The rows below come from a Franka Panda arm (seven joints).
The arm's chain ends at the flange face. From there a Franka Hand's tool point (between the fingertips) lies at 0.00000 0.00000 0.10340 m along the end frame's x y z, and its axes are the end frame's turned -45 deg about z.
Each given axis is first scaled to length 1.
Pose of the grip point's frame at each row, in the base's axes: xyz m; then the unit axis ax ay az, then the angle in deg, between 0 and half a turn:
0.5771 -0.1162 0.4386 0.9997 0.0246 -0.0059 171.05
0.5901 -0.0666 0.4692 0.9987 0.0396 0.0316 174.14
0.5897 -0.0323 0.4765 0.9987 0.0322 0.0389 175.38
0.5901 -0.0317 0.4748 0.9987 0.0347 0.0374 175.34
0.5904 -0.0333 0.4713 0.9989 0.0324 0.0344 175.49
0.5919 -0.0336 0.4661 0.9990 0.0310 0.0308 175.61
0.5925 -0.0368 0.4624 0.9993 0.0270 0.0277 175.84
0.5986 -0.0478 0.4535 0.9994 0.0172 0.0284 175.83
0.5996 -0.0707 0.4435 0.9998 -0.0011 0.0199 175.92
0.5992 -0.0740 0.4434 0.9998 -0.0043 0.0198 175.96
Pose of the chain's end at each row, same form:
0.5779 -0.1001 0.5407 0.9327 -0.3597 0.0245 171.47
0.5832 -0.0563 0.5719 0.9372 -0.3454 0.0487 175.97
0.5814 -0.0242 0.5793 0.9345 -0.3522 0.0513 177.44
0.5821 -0.0236 0.5776 0.9354 -0.3499 0.0501 177.33
0.5830 -0.0254 0.5741 0.9348 -0.3521 0.0468 177.34
0.5853 -0.0259 0.5690 0.9344 -0.3535 0.0431 177.29
0.5866 -0.0295 0.5654 0.9332 -0.3573 0.0395 177.37
0.5926 -0.0404 0.5565 0.9296 -0.3664 0.0402 177.39
0.5955 -0.0633 0.5466 0.9230 -0.3835 0.0320 177.10
0.5951 -0.0667 0.5465 0.9218 -0.3865 0.0318 177.14

